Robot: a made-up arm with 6 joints. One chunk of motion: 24 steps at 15 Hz.
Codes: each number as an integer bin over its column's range. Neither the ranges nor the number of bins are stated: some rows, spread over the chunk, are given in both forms.
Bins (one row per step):
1: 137 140 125 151 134 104
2: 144 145 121 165 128 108
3: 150 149 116 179 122 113
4: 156 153 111 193 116 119
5: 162 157 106 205 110 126
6: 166 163 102 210 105 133
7: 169 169 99 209 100 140
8: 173 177 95 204 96 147
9: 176 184 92 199 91 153
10: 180 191 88 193 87 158
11: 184 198 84 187 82 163
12: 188 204 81 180 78 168
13: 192 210 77 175 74 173
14: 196 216 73 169 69 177
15: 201 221 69 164 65 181
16: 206 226 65 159 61 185
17: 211 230 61 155 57 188
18: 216 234 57 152 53 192
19: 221 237 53 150 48 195
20: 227 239 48 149 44 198
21: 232 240 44 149 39 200
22: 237 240 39 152 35 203
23: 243 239 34 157 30 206
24: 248 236 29 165 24 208
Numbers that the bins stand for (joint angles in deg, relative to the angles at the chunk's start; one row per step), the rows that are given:
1: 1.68 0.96 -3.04 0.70 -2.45 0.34
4: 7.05 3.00 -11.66 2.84 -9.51 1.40
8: 11.85 6.76 -21.51 3.40 -17.35 3.38
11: 14.95 10.06 -28.28 2.53 -22.84 4.51
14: 18.34 12.88 -35.05 1.62 -27.94 5.49
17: 22.58 15.08 -42.44 0.90 -32.65 6.27
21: 28.51 16.65 -52.91 0.60 -39.71 7.12
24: 33.02 16.02 -62.15 1.41 -45.59 7.68
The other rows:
2: 3.66 1.75 -5.50 1.41 -4.80 0.62
3: 5.35 2.37 -8.58 2.13 -7.16 0.98
5: 8.74 3.63 -14.74 3.45 -11.86 1.89
6: 9.87 4.57 -17.20 3.71 -13.82 2.39
7: 10.72 5.51 -19.05 3.65 -15.78 2.88
9: 12.69 7.86 -23.36 3.15 -19.31 3.80
10: 13.82 8.96 -25.82 2.84 -20.88 4.15
12: 16.08 11.00 -30.13 2.18 -24.41 4.86
13: 17.21 11.94 -32.59 1.92 -25.98 5.21
15: 19.75 13.67 -37.52 1.36 -29.51 5.78
16: 21.16 14.45 -39.98 1.11 -31.08 6.06
18: 23.99 15.71 -44.91 0.75 -34.22 6.55
19: 25.40 16.18 -47.37 0.65 -36.18 6.76
20: 27.09 16.49 -50.45 0.60 -37.75 6.98
22: 29.92 16.65 -55.99 0.75 -41.27 7.33
23: 31.61 16.49 -59.07 1.00 -43.24 7.54

